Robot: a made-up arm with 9 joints. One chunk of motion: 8 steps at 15 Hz.
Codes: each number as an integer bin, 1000 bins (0 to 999) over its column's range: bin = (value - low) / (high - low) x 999, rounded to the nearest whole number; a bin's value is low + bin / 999 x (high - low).
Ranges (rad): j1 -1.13..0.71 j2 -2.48..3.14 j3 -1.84..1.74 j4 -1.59..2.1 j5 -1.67..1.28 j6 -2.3..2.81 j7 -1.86..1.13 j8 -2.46..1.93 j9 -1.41..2
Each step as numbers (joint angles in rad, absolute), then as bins.
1 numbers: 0.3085 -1.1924 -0.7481 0.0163 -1.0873 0.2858 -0.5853 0.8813 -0.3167
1 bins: 781 229 305 435 197 506 426 760 320
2 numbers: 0.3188 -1.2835 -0.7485 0.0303 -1.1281 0.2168 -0.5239 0.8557 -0.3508
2 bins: 787 213 305 439 184 492 446 755 310
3 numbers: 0.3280 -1.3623 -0.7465 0.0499 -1.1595 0.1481 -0.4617 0.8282 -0.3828
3 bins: 792 199 305 444 173 479 467 748 301
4 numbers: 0.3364 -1.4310 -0.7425 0.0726 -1.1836 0.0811 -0.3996 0.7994 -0.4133
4 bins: 796 186 306 450 165 466 488 742 292
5 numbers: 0.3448 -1.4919 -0.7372 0.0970 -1.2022 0.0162 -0.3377 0.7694 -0.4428
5 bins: 801 176 308 457 158 453 509 735 283
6 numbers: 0.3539 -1.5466 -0.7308 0.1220 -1.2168 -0.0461 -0.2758 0.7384 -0.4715
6 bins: 806 166 310 463 153 441 529 728 275
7 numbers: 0.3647 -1.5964 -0.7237 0.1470 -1.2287 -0.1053 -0.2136 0.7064 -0.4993
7 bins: 812 157 312 470 149 429 550 721 267
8 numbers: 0.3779 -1.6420 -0.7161 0.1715 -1.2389 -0.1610 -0.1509 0.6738 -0.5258
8 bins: 819 149 314 477 146 418 571 713 259
